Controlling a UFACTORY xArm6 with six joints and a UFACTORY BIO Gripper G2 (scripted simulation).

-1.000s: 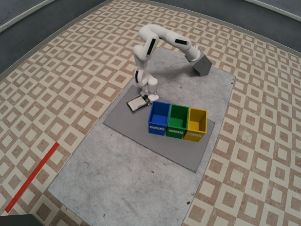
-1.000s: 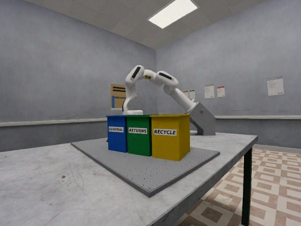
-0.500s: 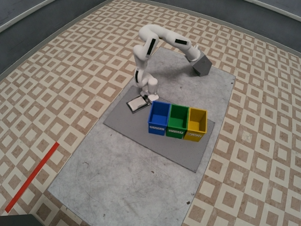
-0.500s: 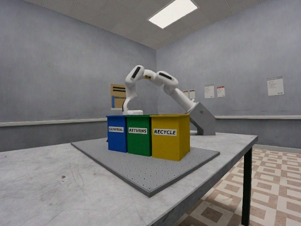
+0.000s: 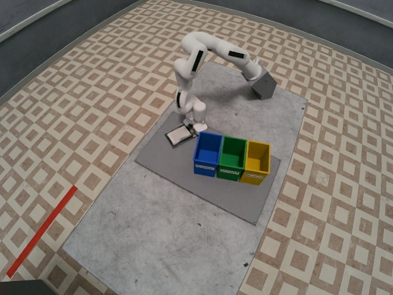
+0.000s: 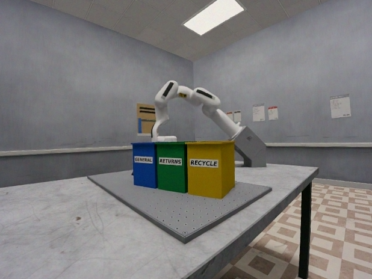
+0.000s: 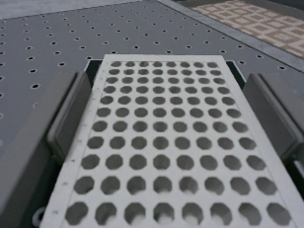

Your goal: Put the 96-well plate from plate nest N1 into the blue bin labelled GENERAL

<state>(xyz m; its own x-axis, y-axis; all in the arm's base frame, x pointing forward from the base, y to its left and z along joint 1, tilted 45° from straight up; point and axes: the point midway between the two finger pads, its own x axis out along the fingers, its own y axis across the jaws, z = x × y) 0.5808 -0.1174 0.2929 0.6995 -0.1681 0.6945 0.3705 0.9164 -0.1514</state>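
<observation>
Now: hand 1 cm above the white 96-well plate. Round my hand: blue general bin: 24 cm to the left, 8 cm ahead, 6 cm above; then green returns bin: 37 cm to the left, 6 cm above, 4 cm ahead; then black plate nest N1: 2 cm below.
</observation>
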